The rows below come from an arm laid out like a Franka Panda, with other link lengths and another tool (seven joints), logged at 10 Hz.
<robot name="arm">
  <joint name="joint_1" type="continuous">
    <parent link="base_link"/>
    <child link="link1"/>
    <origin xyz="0 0 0.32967"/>
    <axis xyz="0 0 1"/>
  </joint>
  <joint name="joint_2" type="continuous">
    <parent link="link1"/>
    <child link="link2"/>
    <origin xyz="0 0 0"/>
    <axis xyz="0 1 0"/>
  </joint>
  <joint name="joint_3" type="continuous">
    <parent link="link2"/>
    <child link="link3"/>
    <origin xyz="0 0 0.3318"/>
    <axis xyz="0 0 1"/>
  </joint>
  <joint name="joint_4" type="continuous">
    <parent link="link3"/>
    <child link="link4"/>
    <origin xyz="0.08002 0 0"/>
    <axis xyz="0 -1 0"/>
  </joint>
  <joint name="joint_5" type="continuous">
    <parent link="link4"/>
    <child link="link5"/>
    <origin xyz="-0.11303 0 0.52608"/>
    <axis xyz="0 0 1"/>
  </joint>
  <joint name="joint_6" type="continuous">
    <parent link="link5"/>
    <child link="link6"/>
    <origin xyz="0 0 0"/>
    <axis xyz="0 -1 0"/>
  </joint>
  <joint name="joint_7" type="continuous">
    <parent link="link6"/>
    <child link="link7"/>
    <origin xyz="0.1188 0 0"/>
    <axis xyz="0 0 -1"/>
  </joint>
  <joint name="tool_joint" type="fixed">
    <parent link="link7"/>
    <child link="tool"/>
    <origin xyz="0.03 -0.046 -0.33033" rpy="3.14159 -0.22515 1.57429"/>
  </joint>
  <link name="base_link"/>
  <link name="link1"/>
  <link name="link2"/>
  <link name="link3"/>
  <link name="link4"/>
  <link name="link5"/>
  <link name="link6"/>
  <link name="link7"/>
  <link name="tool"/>
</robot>
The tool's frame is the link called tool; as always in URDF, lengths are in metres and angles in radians. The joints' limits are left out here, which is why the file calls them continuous.
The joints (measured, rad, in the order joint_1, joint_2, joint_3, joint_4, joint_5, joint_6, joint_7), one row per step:
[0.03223 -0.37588 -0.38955 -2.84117 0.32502 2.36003 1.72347]
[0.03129 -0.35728 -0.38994 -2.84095 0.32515 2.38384 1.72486]
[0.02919 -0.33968 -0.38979 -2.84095 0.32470 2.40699 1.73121]
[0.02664 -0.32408 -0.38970 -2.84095 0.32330 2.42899 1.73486]
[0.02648 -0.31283 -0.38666 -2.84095 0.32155 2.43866 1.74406]
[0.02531 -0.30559 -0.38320 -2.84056 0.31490 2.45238 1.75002]
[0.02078 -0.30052 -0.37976 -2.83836 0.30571 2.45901 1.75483]
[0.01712 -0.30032 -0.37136 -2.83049 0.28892 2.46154 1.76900]
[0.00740 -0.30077 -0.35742 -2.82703 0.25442 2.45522 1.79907]
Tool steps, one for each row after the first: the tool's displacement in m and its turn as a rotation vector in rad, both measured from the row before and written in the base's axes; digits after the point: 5 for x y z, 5 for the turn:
[0.00032 -0.00527 -0.00723 -0.01330 0.00035 -0.01031]
[0.00013 -0.00528 -0.00679 -0.01337 0.00187 -0.01467]
[0.00024 -0.00554 -0.00603 -0.01335 -0.00013 -0.01132]
[-0.00127 -0.00105 -0.00422 -0.00735 0.00689 -0.00731]
[0.00108 -0.00304 -0.00260 -0.01251 -0.00134 -0.00193]
[0.00070 -0.00385 -0.00115 -0.01045 0.00015 -0.00026]
[0.00506 -0.00339 0.00320 -0.01532 -0.00335 0.00320]
[-0.00112 -0.00302 0.00130 -0.02046 0.01337 0.00437]

